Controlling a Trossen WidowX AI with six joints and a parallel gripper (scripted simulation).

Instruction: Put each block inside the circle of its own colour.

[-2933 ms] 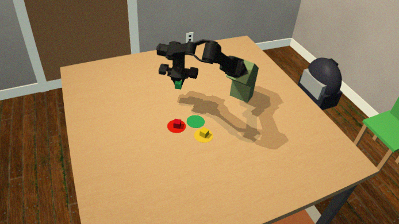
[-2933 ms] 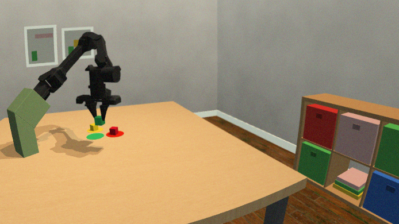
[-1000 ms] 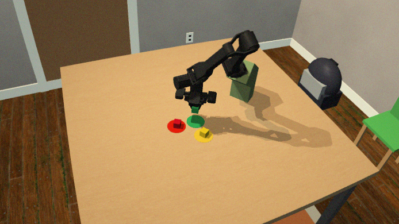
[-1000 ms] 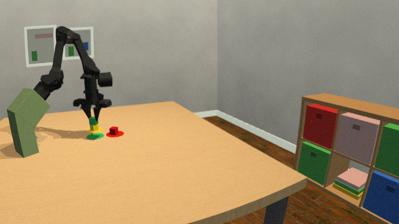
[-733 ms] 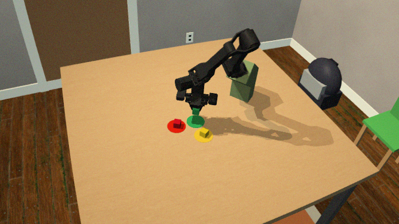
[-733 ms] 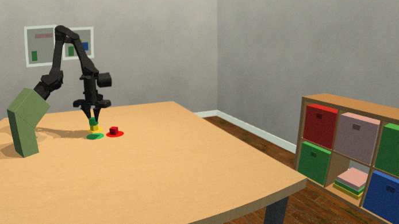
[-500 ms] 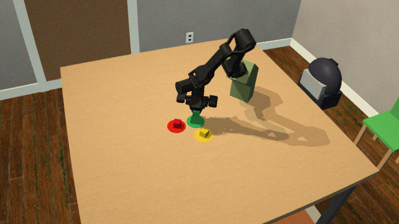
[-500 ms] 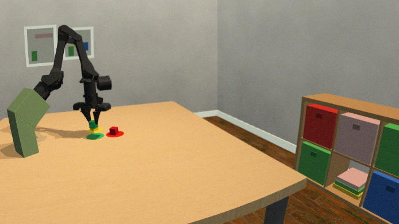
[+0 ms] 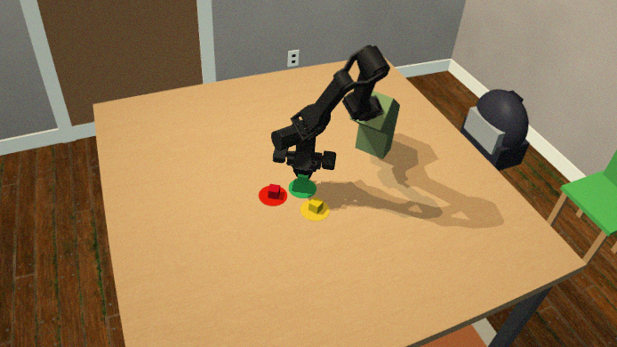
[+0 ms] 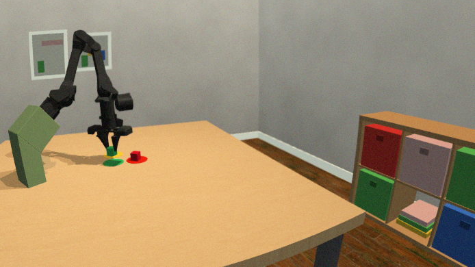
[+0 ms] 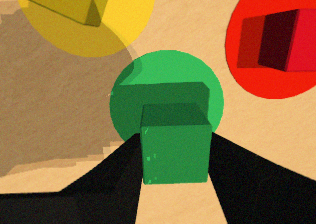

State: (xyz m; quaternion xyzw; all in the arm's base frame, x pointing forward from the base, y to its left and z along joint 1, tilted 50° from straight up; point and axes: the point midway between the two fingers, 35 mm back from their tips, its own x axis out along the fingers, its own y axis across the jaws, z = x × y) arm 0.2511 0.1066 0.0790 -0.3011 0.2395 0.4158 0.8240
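Right now my hand is 80 mm above the green circle. The rest, counted from my hand: red block (90 mm ahead, 70 mm below, 30 mm to the left); green block (40 mm below); yellow block (90 mm to the left, 70 mm below, 40 mm behind).
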